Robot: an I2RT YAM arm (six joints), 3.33 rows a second.
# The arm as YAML. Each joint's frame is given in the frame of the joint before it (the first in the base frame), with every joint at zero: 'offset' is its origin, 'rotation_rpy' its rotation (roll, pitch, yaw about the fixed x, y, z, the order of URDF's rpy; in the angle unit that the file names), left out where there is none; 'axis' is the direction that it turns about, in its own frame. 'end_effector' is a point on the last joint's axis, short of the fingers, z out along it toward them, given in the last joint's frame.
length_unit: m
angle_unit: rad
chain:
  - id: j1
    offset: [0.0, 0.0, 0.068]
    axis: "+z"
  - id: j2
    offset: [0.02, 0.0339, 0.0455]
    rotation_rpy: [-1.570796, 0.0, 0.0]
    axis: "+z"
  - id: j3
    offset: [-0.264, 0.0, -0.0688]
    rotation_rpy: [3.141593, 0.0, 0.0]
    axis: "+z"
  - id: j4
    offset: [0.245, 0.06, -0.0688]
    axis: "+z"
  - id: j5
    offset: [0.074, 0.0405, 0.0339]
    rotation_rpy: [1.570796, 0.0, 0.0]
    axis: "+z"
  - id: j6
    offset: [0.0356, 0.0, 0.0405]
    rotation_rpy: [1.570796, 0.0, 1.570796]
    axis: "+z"
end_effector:
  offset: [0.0, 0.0, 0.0]
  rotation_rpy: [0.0, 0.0, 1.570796]
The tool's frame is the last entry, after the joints.
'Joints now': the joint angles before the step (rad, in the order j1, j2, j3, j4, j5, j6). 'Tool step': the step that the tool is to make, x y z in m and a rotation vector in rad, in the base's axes. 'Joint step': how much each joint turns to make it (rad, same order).
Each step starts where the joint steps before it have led.
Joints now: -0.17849 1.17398 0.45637 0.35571 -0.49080 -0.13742
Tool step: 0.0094 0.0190 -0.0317 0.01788 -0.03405 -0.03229
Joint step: 0.09719 0.15438 -0.08616 0.30127 0.11525 0.06947
